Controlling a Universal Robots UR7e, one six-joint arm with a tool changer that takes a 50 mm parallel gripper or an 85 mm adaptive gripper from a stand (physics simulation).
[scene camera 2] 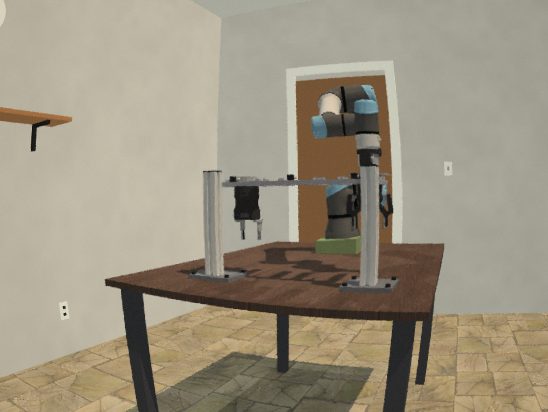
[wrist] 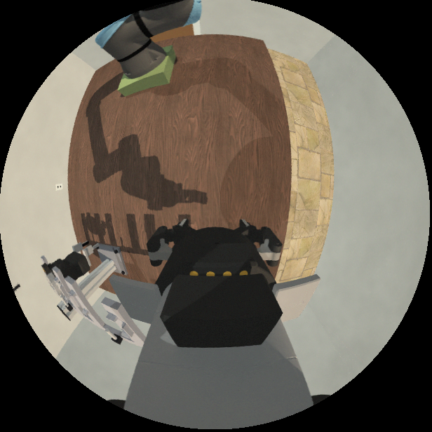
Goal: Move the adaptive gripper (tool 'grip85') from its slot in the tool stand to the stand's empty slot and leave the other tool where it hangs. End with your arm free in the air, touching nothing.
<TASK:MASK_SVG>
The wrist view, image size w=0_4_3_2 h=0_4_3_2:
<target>parallel gripper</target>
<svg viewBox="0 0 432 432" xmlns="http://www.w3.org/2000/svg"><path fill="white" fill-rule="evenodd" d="M99 243L95 243L92 246L88 245L86 248L83 248L83 246L88 244L88 241L72 245L73 252L69 253L65 259L58 258L51 264L46 264L45 262L41 264L43 274L56 295L64 294L60 290L60 285L62 285L60 281L55 282L53 280L55 278L52 270L53 266L60 269L64 278L69 276L76 281L79 276L86 274L90 269L91 264L88 255L93 252L93 249Z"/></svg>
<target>adaptive gripper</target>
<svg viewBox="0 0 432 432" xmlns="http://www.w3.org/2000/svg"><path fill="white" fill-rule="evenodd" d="M109 277L109 282L130 318L145 323L151 323L156 313L162 311L170 285L177 274L195 276L263 274L283 312L280 317L282 322L299 316L320 281L320 277L317 274L313 274L292 281L276 283L264 260L266 260L269 266L276 266L282 243L269 227L256 229L254 225L251 225L244 219L239 220L239 227L234 230L225 227L205 227L196 230L189 227L188 219L183 219L182 222L173 225L172 229L167 229L166 226L158 227L146 243L151 266L158 266L163 259L167 259L156 282L146 283L115 274Z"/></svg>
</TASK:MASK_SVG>
